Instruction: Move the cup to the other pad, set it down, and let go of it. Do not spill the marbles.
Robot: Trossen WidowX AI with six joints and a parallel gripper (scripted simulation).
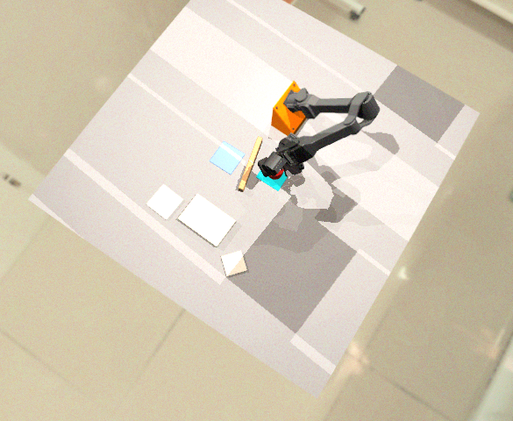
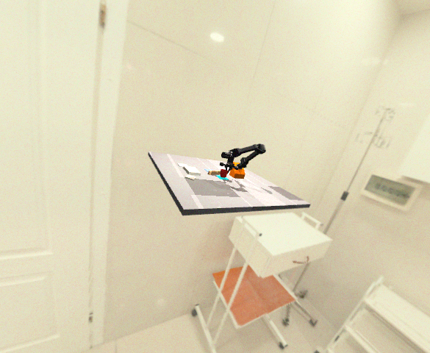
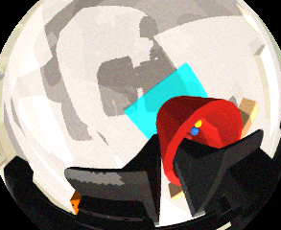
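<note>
The red cup is 20 mm to the right of my gripper tip and 20 mm ahead of it. The rest, counted from my gripper tip: pale blue pad (210 mm to the right, 60 mm below, 60 mm ahead); wooden bar (110 mm to the right, 40 mm below, 40 mm ahead); cyan pad (60 mm below, 30 mm ahead, 20 mm to the right).
</note>
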